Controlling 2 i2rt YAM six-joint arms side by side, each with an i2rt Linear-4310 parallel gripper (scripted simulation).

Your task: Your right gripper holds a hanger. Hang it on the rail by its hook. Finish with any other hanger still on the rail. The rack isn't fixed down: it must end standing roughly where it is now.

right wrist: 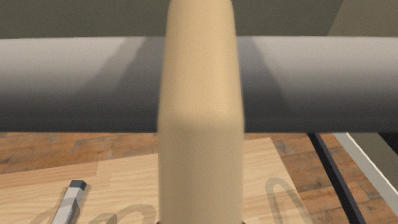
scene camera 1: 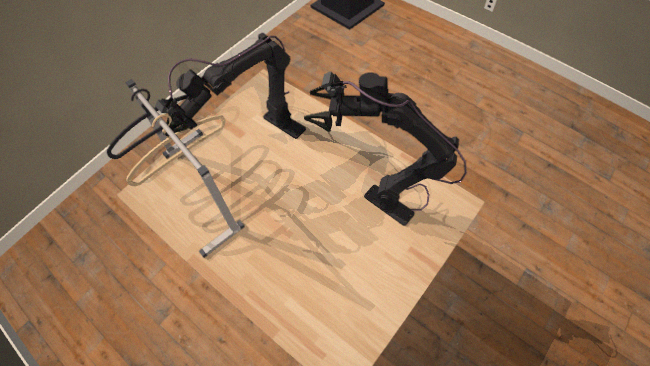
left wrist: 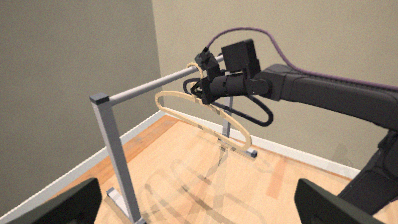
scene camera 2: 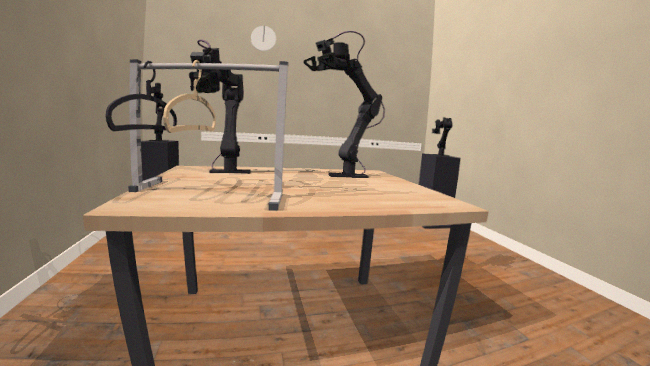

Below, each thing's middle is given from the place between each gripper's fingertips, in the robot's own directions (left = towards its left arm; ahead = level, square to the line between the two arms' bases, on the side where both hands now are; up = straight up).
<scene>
The tan hanger [right wrist: 200, 124] lies 2 cm below my right hand [scene camera 1: 165, 135].
Right now my left hand [scene camera 1: 307, 105] is 300 mm short of the tan hanger, 400 mm to the left of it and 210 mm above it.
</scene>
